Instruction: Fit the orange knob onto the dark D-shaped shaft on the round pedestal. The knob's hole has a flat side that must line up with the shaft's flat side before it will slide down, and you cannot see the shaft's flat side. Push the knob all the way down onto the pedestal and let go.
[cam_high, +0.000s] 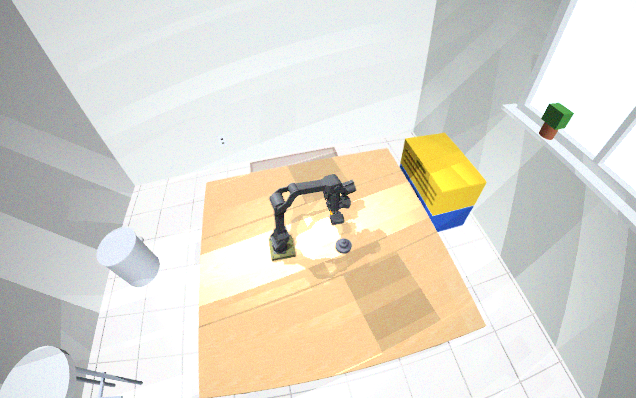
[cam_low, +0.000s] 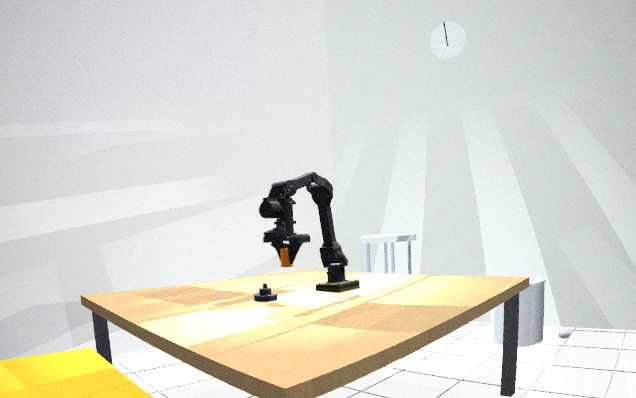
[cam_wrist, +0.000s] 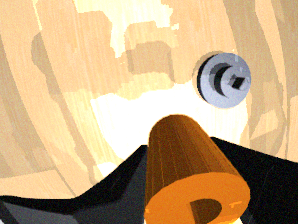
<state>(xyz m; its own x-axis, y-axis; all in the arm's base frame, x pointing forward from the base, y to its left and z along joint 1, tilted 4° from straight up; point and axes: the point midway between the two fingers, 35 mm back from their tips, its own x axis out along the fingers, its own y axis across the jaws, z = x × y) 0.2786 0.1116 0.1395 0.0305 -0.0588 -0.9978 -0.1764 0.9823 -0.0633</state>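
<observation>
The dark shaft lies 100 mm below my gripper tip, 90 mm to the right of it and 40 mm ahead of it. Round my gripper tip: orange knob 20 mm above.
</observation>
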